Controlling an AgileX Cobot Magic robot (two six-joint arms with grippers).
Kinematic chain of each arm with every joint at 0, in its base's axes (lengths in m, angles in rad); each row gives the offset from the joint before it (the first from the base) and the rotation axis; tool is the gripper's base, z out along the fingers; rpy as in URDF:
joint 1: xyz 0 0 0.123 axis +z
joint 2: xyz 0 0 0 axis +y
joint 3: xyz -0.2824 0 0.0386 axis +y
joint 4: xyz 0.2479 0 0.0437 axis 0.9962 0 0.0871
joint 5: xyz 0 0 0 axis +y
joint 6: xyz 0.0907 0 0.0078 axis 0.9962 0 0.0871
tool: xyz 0 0 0 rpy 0 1.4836 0
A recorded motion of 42 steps. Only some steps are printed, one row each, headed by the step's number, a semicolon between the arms.
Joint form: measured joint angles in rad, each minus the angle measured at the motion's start. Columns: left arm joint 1, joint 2, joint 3, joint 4, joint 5, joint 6; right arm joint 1, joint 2, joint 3, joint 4, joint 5, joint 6.
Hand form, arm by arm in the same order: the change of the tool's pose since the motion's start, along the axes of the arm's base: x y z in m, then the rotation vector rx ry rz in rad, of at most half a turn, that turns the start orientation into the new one. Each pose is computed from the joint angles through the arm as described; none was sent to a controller.
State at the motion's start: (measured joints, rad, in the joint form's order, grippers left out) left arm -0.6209 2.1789 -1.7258 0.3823 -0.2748 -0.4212; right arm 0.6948 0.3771 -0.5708 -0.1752 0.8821 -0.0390
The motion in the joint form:
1: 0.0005 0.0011 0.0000 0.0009 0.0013 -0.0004; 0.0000 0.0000 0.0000 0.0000 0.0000 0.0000
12: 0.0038 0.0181 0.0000 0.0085 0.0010 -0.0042; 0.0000 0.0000 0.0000 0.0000 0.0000 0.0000
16: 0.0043 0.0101 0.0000 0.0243 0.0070 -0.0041; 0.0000 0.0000 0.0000 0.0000 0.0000 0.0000
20: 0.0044 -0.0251 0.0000 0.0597 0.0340 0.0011; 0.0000 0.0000 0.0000 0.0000 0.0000 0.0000
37: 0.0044 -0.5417 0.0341 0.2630 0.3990 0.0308; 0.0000 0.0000 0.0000 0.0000 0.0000 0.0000
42: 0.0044 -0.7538 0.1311 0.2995 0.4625 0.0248; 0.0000 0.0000 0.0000 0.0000 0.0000 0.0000
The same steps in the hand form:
1: 0.0003 0.0002 -0.0007 0.0019 0.0015 0.0007; 0.0000 0.0000 0.0000 0.0000 0.0000 0.0000
12: 0.0029 0.0002 -0.0097 0.0145 0.0136 0.0015; 0.0000 0.0000 0.0000 0.0000 0.0000 0.0000
16: 0.0021 0.0009 -0.0061 0.0258 0.0025 -0.0015; 0.0000 0.0000 0.0000 0.0000 0.0000 0.0000
20: -0.0018 0.0040 0.0098 0.0538 -0.0310 -0.0036; 0.0000 0.0000 0.0000 0.0000 0.0000 0.0000
37: -0.0970 0.0912 0.2097 0.1624 -0.3057 0.1688; 0.0000 0.0000 0.0000 0.0000 0.0000 0.0000
42: -0.1511 0.1344 0.2494 0.1442 -0.3664 0.2221; 0.0000 0.0000 0.0000 0.0000 0.0000 0.0000

